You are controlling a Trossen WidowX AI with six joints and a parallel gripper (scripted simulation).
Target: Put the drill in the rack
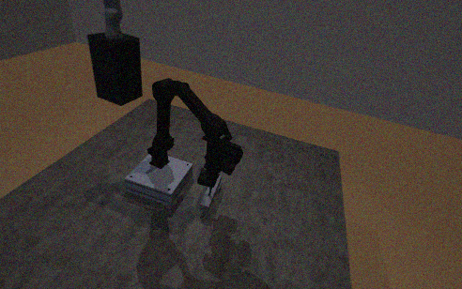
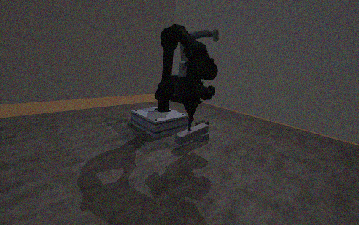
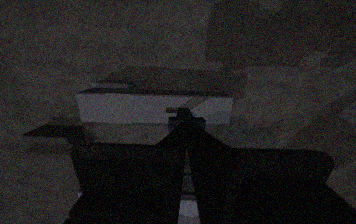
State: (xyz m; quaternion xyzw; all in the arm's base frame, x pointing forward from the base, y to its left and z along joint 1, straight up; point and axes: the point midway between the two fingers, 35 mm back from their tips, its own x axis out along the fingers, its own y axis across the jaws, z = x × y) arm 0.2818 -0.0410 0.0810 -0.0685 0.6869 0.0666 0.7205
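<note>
Now: gripper tip 3 cm above the dark key. The rest, counted from my gripper tip: grey fixture block (8 cm below, 4 cm to the left, 1 cm behind); drill (7 cm below, 5 cm to the left, 2 cm behind).
</note>
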